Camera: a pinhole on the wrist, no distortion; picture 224 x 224 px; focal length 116.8 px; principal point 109.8 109.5 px. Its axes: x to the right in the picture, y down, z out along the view. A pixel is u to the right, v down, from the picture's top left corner.
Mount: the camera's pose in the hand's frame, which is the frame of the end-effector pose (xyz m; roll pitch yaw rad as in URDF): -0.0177 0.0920 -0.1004 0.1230 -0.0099 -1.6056
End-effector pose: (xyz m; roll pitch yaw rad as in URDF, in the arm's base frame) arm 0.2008 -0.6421 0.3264 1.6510 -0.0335 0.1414
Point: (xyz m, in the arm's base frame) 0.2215 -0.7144 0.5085
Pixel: 39.0 147.1
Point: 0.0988 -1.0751 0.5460
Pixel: 74.2 91.1
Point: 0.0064 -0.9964 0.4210
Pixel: 103.3 64.3
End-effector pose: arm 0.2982 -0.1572 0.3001 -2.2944 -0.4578 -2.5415
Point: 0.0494 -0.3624 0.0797
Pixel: 56.2 198.5
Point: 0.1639 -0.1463 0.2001
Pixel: 43.7 188.5
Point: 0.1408 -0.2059 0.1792
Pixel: 57.5 195.7
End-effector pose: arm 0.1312 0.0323 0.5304 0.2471 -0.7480 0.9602
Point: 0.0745 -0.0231 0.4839
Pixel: 183.3 57.9
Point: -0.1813 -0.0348 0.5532
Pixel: 32.9 51.9
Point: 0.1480 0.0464 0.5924
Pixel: 195.7 200.7
